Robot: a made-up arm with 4 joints.
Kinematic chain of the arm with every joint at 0, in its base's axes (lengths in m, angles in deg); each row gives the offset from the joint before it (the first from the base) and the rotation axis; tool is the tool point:
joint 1: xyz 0 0 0.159 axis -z
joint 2: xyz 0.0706 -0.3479 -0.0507 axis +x
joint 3: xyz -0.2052 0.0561 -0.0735 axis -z
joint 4: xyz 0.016 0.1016 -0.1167 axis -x
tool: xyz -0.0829 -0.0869 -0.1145
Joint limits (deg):
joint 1: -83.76..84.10
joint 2: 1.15..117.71
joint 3: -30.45..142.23
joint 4: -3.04..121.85
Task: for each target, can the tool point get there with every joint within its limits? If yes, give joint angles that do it. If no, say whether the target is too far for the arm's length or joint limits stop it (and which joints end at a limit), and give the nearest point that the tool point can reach.
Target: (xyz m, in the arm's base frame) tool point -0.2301 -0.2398 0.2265
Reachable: yes | joints 8.13 106.51 44.49 87.53
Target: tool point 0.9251 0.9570 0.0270
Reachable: no: too far | nearest point 0.3199 -0.0865 0.1896 | short by 1.217 m
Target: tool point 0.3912 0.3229 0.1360
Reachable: no: joint limits stop it (at a limit: joint 1, joint 2, joint 3, joint 4) | nearest point 0.3176 -0.0860 0.1851 | short by 0.418 m
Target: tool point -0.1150 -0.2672 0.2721
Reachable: yes | joints -3.95 107.35 115.82 75.80
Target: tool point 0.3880 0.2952 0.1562
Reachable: no: joint limits stop it (at a limit: joint 1, joint 2, joint 3, joint 4) | nearest point 0.3176 -0.0860 0.1851 | short by 0.389 m
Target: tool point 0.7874 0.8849 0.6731
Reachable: no: too far | nearest point 0.3344 -0.0981 0.2195 | short by 1.174 m
